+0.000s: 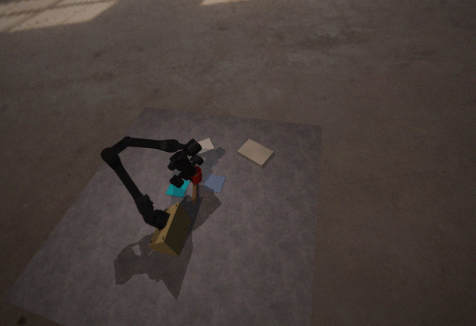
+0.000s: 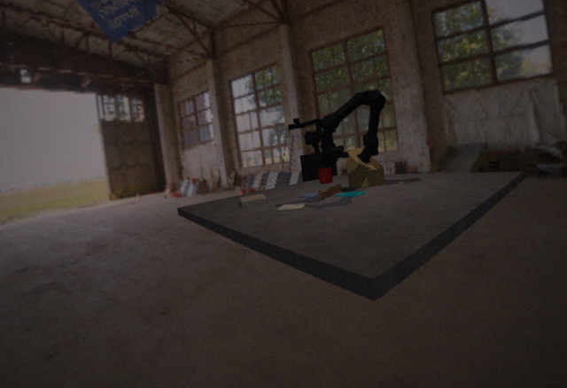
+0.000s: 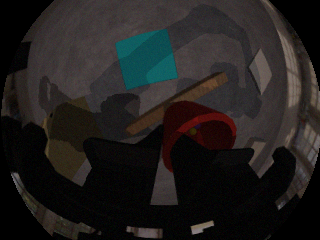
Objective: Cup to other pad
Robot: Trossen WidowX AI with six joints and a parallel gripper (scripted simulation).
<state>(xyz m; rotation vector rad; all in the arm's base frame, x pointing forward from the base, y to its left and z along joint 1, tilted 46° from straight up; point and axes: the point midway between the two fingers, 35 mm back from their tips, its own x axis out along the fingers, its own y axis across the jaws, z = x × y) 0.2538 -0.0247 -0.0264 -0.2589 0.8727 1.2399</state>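
My gripper tip is 10 cm to the right of the teal block and 10 cm above it. The rest, counted from my gripper tip: red cup (3 cm ahead, 2 cm to the right); then wooden bar (9 cm below, 2 cm ahead).
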